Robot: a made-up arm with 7 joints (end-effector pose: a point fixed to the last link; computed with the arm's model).
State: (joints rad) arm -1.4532 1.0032 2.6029 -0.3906 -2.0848 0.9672 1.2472
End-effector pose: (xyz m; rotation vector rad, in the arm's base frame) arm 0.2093 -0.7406 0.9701 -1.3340 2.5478 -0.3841
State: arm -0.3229 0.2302 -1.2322 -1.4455 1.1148 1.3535 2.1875
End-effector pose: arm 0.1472 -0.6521 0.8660 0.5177 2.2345 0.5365
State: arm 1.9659 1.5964 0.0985 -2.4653 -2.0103 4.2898 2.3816
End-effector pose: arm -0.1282 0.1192 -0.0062 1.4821 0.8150 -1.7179
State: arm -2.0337 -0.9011 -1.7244 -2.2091 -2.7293 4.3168 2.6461
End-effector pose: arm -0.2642 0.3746 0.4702 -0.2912 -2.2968 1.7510
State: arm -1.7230 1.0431 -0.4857 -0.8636 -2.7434 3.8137 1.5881
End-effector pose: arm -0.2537 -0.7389 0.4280 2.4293 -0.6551 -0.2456
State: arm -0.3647 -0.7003 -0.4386 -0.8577 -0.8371 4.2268 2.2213
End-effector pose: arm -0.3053 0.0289 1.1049 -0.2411 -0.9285 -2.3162
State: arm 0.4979 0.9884 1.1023 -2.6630 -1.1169 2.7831 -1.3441
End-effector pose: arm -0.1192 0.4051 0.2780 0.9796 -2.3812 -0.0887
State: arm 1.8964 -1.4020 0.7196 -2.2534 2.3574 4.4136 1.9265
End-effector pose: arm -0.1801 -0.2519 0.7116 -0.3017 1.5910 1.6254
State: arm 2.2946 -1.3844 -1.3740 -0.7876 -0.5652 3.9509 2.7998
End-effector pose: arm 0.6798 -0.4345 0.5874 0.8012 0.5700 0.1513
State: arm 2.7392 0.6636 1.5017 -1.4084 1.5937 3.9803 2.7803
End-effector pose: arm -0.5641 -0.2295 0.7513 1.5472 -1.3595 -0.6584
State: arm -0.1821 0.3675 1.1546 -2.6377 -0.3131 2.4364 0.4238
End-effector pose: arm 0.2453 0.4028 0.3239 2.7662 1.2568 -0.5231
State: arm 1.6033 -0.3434 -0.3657 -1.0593 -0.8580 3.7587 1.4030
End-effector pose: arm 0.0649 0.0764 1.1787 -0.1890 -0.4249 -1.1308
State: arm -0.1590 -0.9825 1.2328 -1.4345 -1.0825 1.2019 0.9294
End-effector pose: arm -0.2537 0.6108 0.8678 1.4542 -0.5091 1.8915
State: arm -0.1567 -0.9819 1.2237 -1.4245 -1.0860 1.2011 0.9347
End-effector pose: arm -0.2573 0.6068 0.8749 1.4566 -0.5272 1.9044
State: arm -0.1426 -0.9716 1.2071 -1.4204 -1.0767 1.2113 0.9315
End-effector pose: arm -0.2586 0.5980 0.8867 1.4867 -0.5198 1.9067
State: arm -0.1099 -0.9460 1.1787 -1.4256 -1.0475 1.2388 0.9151
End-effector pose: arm -0.2550 0.5822 0.9051 1.5596 -0.4708 1.8920
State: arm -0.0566 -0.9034 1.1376 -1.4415 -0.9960 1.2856 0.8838
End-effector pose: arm -0.2443 0.5597 0.9291 1.6770 -0.3704 1.8570
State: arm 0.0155 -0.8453 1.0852 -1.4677 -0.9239 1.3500 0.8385
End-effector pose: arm -0.2243 0.5338 0.9549 1.8287 -0.2156 1.8000
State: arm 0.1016 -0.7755 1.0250 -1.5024 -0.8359 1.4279 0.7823
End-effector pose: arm -0.1950 0.5094 0.9777 1.9966 -0.0117 1.7216
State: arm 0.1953 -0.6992 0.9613 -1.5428 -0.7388 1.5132 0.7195
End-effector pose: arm -0.1584 0.4913 0.9931 2.1605 0.2264 1.6241
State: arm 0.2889 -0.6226 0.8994 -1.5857 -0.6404 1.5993 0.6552
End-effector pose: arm -0.1192 0.4822 0.9985 2.3029 0.4761 1.5131
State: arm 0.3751 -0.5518 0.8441 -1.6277 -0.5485 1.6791 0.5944
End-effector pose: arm -0.0828 0.4820 0.9944 2.4144 0.7117 1.3974
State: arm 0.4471 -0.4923 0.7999 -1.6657 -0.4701 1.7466 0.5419
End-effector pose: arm -0.0535 0.4879 0.9835 2.4923 0.9112 1.2888
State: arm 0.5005 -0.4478 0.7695 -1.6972 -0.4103 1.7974 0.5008
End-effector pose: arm -0.0333 0.4960 0.9699 2.5397 1.0620 1.1985
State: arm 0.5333 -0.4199 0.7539 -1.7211 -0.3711 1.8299 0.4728
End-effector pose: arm -0.0223 0.5033 0.9572 2.5622 1.1609 1.1340
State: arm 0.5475 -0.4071 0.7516 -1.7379 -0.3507 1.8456 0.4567
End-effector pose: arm -0.0188 0.5086 0.9473 2.5660 1.2151 1.0955
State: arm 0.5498 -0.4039 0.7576 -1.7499 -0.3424 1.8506 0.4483
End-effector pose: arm -0.0196 0.5121 0.9397 2.5592 1.2414 1.0747
